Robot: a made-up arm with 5 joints.
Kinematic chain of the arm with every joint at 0, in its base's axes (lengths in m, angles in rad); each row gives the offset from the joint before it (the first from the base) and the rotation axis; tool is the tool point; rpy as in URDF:
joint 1: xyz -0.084 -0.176 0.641 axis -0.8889 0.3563 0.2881
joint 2: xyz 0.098 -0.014 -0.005 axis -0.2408 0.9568 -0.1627
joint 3: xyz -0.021 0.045 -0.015 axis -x
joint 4: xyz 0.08 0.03 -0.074 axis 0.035 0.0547 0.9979
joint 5: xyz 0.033 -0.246 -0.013 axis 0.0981 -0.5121 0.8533
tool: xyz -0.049 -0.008 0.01 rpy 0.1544 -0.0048 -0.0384
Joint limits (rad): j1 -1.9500..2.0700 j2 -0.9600..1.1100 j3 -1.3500..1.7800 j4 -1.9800..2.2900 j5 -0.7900..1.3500
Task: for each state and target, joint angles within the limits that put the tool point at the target. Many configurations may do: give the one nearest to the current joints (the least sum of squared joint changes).
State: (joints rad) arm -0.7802 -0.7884 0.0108 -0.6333 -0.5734
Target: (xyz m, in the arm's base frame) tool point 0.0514 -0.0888 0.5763
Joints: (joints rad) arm -1.3284 -0.7916 -0.1043 -1.0605 -0.7775
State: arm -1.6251 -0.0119 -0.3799 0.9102 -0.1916
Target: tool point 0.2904 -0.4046 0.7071
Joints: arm -1.7852 -0.1583 -0.3055 1.3612 0.4528
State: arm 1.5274 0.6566 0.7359 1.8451 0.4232
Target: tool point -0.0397 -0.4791 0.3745
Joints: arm 1.2153 0.7970 0.5311 2.2508 0.4106
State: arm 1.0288 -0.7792 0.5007 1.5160 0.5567
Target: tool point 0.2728 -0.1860 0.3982
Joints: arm 1.4085 -0.2941 0.3990 1.4433 0.2264
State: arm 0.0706 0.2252 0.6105 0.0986 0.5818
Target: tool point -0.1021 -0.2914 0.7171
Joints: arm 0.2171 0.2523 0.6862 -0.7680 0.1641
